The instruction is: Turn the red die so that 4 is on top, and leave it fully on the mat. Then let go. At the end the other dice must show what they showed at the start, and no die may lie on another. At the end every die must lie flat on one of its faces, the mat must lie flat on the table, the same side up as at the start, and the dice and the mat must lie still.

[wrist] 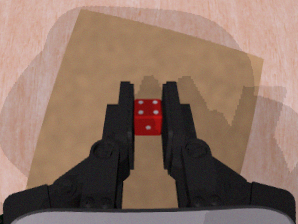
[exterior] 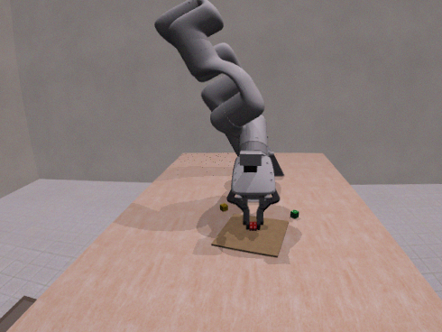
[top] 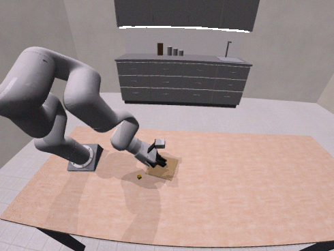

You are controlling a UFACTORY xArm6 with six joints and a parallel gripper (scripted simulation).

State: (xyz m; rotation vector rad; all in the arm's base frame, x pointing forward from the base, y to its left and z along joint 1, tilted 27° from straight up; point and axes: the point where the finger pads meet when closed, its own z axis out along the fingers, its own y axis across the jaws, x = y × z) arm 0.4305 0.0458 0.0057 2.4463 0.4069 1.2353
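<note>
Right now the mat is 3 cm below my hand. Round my hand: green die: 8 cm behind, 10 cm to the left, 3 cm below; then red die: 1 cm ahead, 1 cm below; then yellow die: 10 cm behind, 9 cm to the right, 3 cm below.
</note>
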